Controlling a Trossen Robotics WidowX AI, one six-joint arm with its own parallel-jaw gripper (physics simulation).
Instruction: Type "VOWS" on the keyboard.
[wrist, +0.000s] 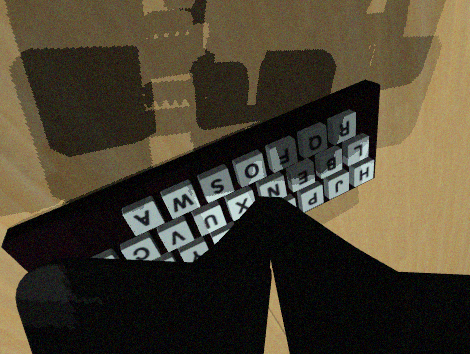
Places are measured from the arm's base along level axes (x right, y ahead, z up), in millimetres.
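Pixels of known places: gripper, between the fingertips: (268, 208).
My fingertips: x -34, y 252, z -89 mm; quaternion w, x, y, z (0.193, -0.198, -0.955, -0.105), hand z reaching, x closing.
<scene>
Behind a point stands the place of what it marks.
The black keyboard (75, 225) @[y 249, x 40, z -137 mm] lies slantwise across the wrist view, its letters upside down. In its far row stand the W key (182, 201) @[y 262, x -6, z -132 mm], the S key (217, 185) @[y 264, x -24, z -131 mm] and the O key (250, 171) @[y 266, x -42, z -131 mm]. The V key (177, 236) @[y 280, x 6, z -131 mm] is in the middle row, beside the U key (210, 220) @[y 282, x -13, z -131 mm]. My gripper (268, 208) @[y 252, x -34, z -89 mm] is shut and empty. Its dark tips show over the near side of the keyboard, by the N key (272, 190) @[y 285, x -50, z -131 mm] and the X key (241, 205) @[y 283, x -31, z -131 mm], and hide part of the near row. Whether the tips touch a key cannot be told.
The wooden table top (425, 210) @[y 415, x -186, z -148 mm] surrounds the keyboard. Dark shadows of the arm fall on the table behind the keyboard and over some keys at the right. The A key (143, 217) @[y 260, x 13, z -131 mm] is beside W; the R key (343, 126) @[y 270, x -99, z -131 mm] is at the right end.
</scene>
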